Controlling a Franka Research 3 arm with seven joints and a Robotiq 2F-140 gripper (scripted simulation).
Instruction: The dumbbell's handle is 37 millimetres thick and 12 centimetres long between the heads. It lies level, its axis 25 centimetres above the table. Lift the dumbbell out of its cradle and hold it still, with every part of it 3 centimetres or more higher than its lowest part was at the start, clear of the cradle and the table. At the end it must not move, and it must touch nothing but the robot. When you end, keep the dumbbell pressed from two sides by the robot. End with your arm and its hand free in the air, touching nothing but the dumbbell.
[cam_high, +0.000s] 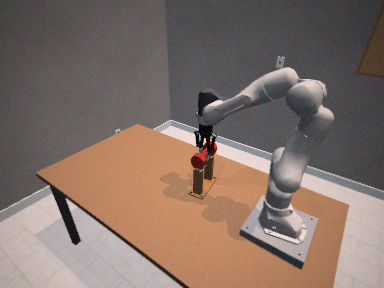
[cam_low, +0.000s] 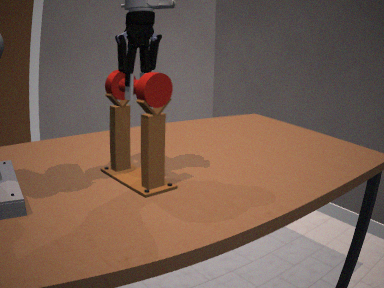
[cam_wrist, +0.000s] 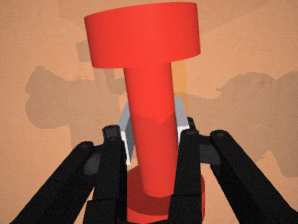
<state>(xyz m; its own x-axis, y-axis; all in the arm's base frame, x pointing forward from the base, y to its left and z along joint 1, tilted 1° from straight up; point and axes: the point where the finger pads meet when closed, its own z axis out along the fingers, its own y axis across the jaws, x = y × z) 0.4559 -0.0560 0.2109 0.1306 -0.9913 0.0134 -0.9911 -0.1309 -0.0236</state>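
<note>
My hand is right at the red dumbbell. Round my hand: cradle 140 mm below.
</note>
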